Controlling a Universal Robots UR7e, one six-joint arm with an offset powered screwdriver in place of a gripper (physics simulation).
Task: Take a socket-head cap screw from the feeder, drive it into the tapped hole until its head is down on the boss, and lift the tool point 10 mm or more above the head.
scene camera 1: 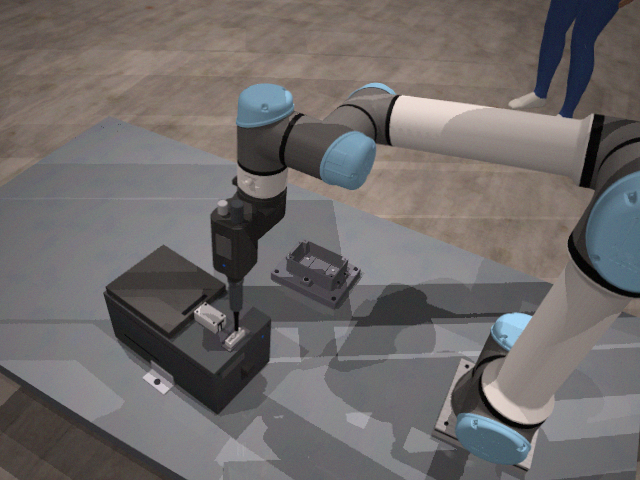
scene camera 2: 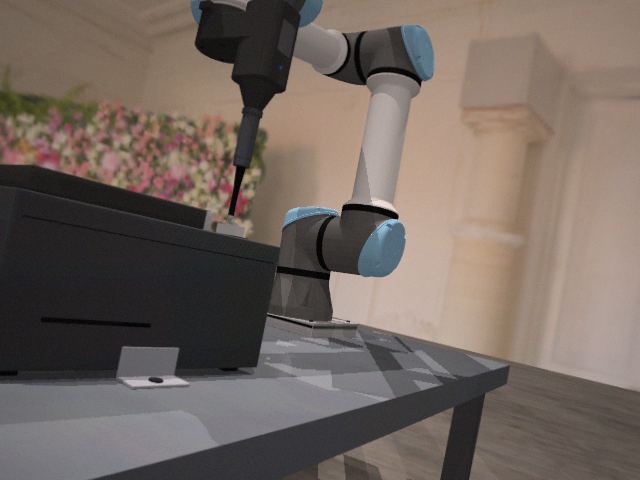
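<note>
The offset powered screwdriver (scene camera 1: 234, 242) (scene camera 2: 262, 56) points down over the feeder (scene camera 1: 186, 361) (scene camera 2: 139, 279), a dark box. My gripper, the driver's bit tip (scene camera 1: 236, 330) (scene camera 2: 231, 214), is just above the small light pick-up block (scene camera 1: 235, 338) (scene camera 2: 230, 229) on the feeder's top. A tiny light screw (scene camera 2: 230, 219) shows right under the bit tip in scene camera 2 and seems to be on it; its lower end cannot be told from the block. The grey housing (scene camera 1: 316, 266) with the boss (scene camera 1: 306, 280) at its near side is bolted on a plate behind the feeder.
A white box-shaped part (scene camera 1: 209, 316) stands on the feeder beside the block. A light angle bracket (scene camera 1: 158, 379) (scene camera 2: 149, 364) is at the feeder's foot. The arm's base plate (scene camera 1: 442, 421) (scene camera 2: 336, 329) is on the table (scene camera 1: 62, 222) (scene camera 2: 330, 428). A person's legs (scene camera 1: 568, 56) show behind the table.
</note>
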